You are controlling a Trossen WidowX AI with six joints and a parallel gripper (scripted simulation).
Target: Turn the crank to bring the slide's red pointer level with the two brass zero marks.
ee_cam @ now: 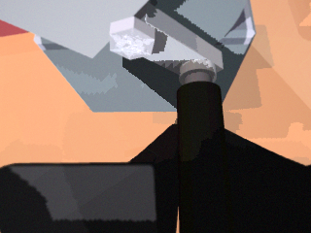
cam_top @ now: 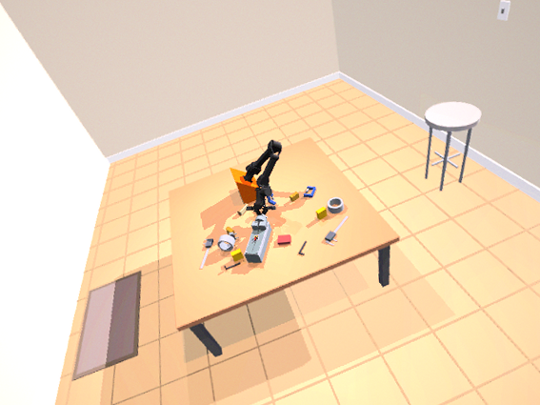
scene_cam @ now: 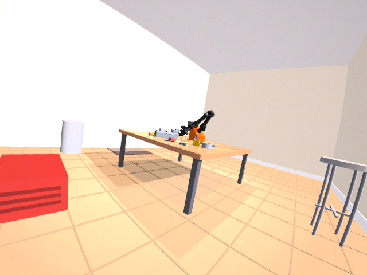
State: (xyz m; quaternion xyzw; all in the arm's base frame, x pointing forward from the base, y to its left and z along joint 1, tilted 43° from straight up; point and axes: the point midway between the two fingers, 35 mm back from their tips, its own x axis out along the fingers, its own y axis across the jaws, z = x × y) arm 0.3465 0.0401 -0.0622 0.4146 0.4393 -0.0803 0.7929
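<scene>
My gripper tip is now 17 cm short of the red pointer, 7 cm to the left of it and 4 cm below it. From my gripper tip the other things lie so: dark crank handle: 2 cm behind, 1 cm to the left, 3 cm above; then red block: 19 cm ahead, 9 cm to the left, 3 cm below.
</scene>
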